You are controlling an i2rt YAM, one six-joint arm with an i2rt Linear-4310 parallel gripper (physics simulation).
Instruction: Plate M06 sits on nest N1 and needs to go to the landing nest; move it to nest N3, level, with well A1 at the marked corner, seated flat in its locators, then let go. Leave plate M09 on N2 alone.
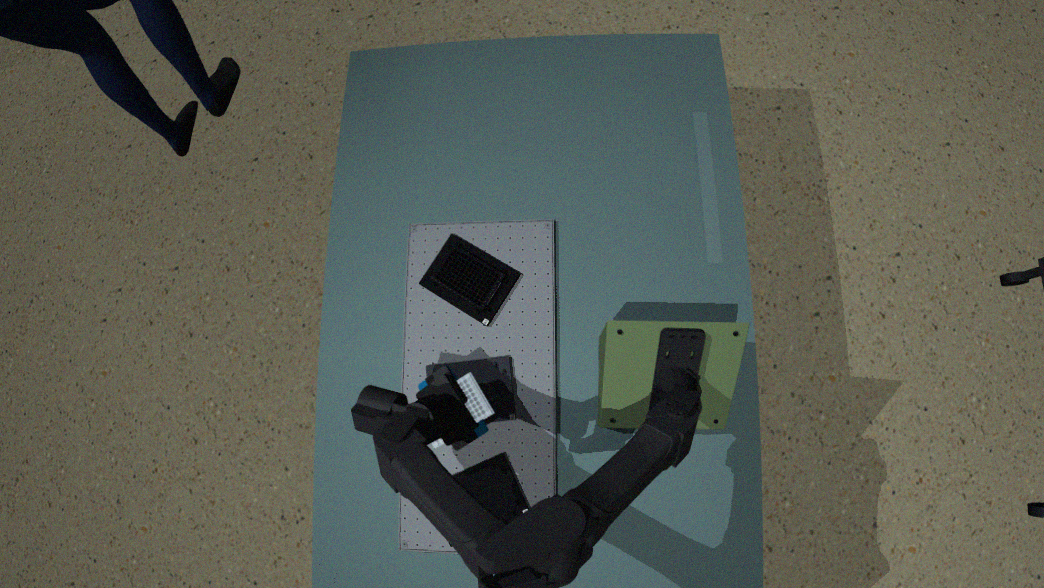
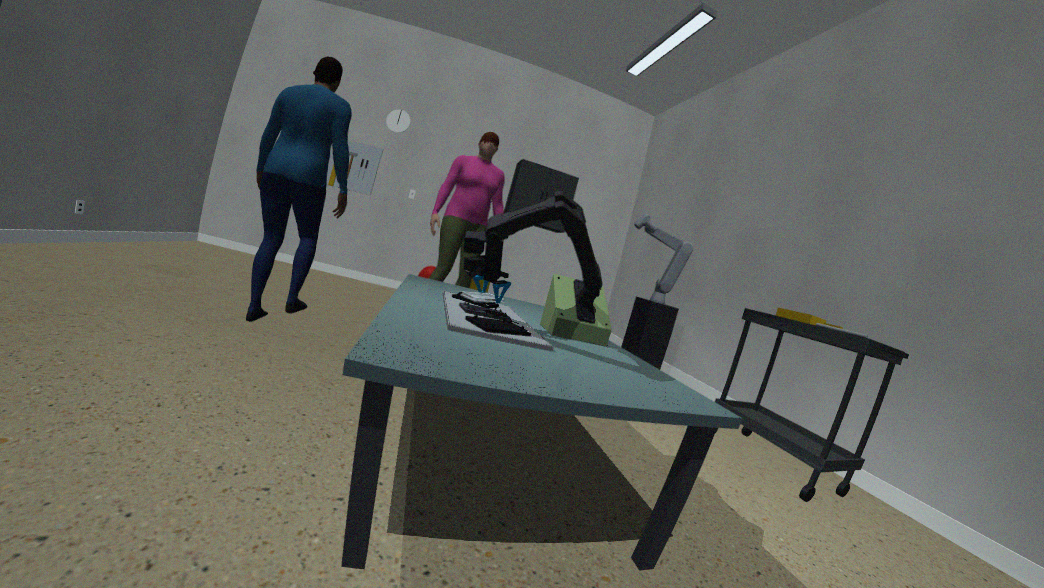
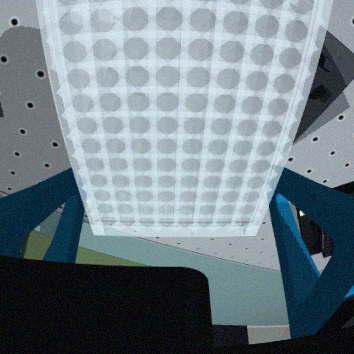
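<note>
The clear-white well plate M06 (image 1: pixel 476 398) (image 2: pixel 476 296) (image 3: pixel 175 125) is between the blue fingers of my gripper (image 1: pixel 452 406) (image 2: pixel 490 295) (image 3: pixel 176 175), which is shut on its long sides. The plate is off the nests and looks roughly level, above the board. A dark nest (image 1: pixel 505 363) (image 3: pixel 327 90) lies partly beneath it; no plate shows on its visible part. Another dark nest (image 1: pixel 490 482) lies toward the arm, partly hidden by it, with a white corner mark. A black plate (image 1: pixel 467 277), apparently M09, sits at the far end. The nest numbers are not readable.
The perforated grey board (image 1: pixel 536 292) (image 2: pixel 456 319) lies on the teal table (image 1: pixel 606 146) (image 2: pixel 438 365). A green block (image 1: pixel 635 350) (image 2: pixel 558 306) under the arm's base stands beside the board. Two people stand beyond the table, and a cart (image 2: pixel 832 343) is at the right.
</note>
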